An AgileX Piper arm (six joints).
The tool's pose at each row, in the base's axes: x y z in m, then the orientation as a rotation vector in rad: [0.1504, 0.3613, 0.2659, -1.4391, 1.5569, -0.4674]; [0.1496, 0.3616, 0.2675, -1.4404, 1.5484, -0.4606]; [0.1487, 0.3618, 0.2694, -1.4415, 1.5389, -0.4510]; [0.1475, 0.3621, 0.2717, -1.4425, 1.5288, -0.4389]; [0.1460, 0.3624, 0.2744, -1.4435, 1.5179, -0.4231]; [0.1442, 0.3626, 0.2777, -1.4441, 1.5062, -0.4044]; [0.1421, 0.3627, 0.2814, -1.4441, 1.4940, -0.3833]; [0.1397, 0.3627, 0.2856, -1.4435, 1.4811, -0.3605]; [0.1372, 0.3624, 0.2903, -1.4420, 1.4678, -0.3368]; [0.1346, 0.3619, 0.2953, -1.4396, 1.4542, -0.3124]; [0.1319, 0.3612, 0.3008, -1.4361, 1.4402, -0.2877]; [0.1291, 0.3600, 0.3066, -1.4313, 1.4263, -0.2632]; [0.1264, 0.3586, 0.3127, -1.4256, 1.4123, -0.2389]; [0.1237, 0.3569, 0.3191, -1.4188, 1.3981, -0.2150]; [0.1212, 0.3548, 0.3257, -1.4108, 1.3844, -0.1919]
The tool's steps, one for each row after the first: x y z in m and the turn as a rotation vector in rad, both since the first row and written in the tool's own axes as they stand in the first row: [-0.0010, -0.0007, -0.0013, 0.0000, -0.0097, -0.0013]; [-0.0020, -0.0017, -0.0030, -0.0006, -0.0216, -0.0017]; [-0.0032, -0.0027, -0.0050, -0.0020, -0.0355, -0.0012]; [-0.0047, -0.0039, -0.0074, -0.0047, -0.0520, 0.0004]; [-0.0063, -0.0055, -0.0105, -0.0082, -0.0708, 0.0032]; [-0.0080, -0.0072, -0.0140, -0.0123, -0.0913, 0.0070]; [-0.0099, -0.0091, -0.0180, -0.0166, -0.1133, 0.0117]; [-0.0116, -0.0115, -0.0224, -0.0207, -0.1363, 0.0170]; [-0.0133, -0.0141, -0.0272, -0.0246, -0.1599, 0.0231]; [-0.0150, -0.0171, -0.0323, -0.0280, -0.1842, 0.0298]; [-0.0164, -0.0203, -0.0378, -0.0306, -0.2084, 0.0373]; [-0.0177, -0.0240, -0.0434, -0.0327, -0.2327, 0.0452]; [-0.0188, -0.0279, -0.0493, -0.0340, -0.2571, 0.0536]; [-0.0196, -0.0322, -0.0552, -0.0344, -0.2809, 0.0626]
